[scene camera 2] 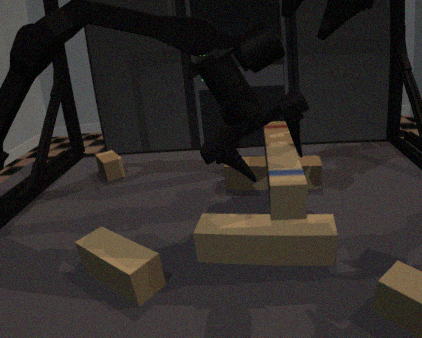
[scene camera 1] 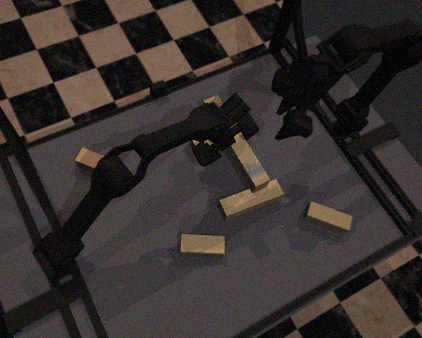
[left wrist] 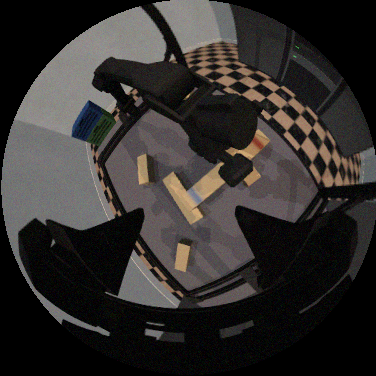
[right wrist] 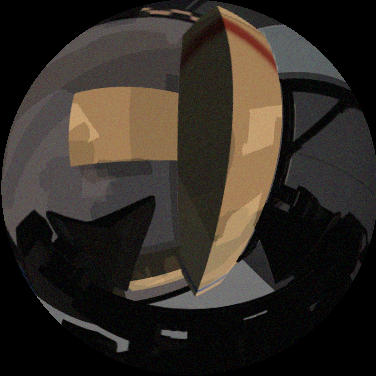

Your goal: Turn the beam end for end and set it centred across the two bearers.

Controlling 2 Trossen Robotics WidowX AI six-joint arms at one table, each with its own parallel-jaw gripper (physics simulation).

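Seen in the pictures: left gripper, fingertip midpoint: [scene camera 2: 304, 28] [scene camera 1: 277, 126] [left wrist: 189, 211]; right gripper, fingertip midpoint: [scene camera 1: 233, 147] [right wrist: 202, 201]; left arm's base at its link origin: [scene camera 1: 342, 128] [right wrist: 278, 190]; right arm's base at its link origin: [scene camera 1: 59, 265] [left wrist: 135, 112].
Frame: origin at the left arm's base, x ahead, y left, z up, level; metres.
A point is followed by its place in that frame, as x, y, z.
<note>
The beam [scene camera 1: 249, 161] {0.356, -0.009, 0.078} [scene camera 2: 285, 150] {0.347, -0.060, 0.078} [left wrist: 210, 184] {0.349, -0.026, 0.078} [right wrist: 252, 170] {0.359, -0.122, 0.078} lies across both bearers. Its blue-banded end is on the back part of the near bearer's [scene camera 1: 237, 204] {0.434, 0.073, 0.028} [scene camera 2: 240, 247] {0.419, 0.095, 0.008} [left wrist: 176, 190] {0.412, 0.070, 0.028} top, right of the middle in scene camera 2. Its red-banded end reaches well past the far bearer [scene camera 2: 242, 172] [left wrist: 252, 177] {0.286, -0.136, 0.028} [right wrist: 110, 130] {0.421, -0.143, 0.028}. My right gripper [scene camera 2: 278, 168] {0.358, -0.082, 0.037} [right wrist: 202, 201] {0.358, -0.082, 0.037} is open, with its fingers on either side of the beam and gaps beside it; its arm hides part of the beam in scene camera 1. My left gripper [scene camera 1: 279, 125] {0.322, 0.002, 0.263} [left wrist: 189, 211] {0.322, 0.002, 0.263} is open and empty, raised away from the beam.
One loose block [scene camera 1: 202, 244] {0.574, 0.127, 0.031} [scene camera 2: 120, 265] {0.551, 0.160, 0.031} [left wrist: 143, 169] {0.563, 0.123, 0.031} lies in front of the near bearer. Another block [scene camera 1: 330, 216] {0.217, 0.221, 0.025} [scene camera 2: 405, 295] {0.252, 0.212, 0.024} [left wrist: 183, 256] {0.218, 0.207, 0.025} lies to its right in scene camera 1. A third block [scene camera 1: 89, 157] {0.735, -0.238, 0.024} [scene camera 2: 111, 166] {0.710, -0.196, 0.013} lies near the right arm's elbow in scene camera 1.
</note>
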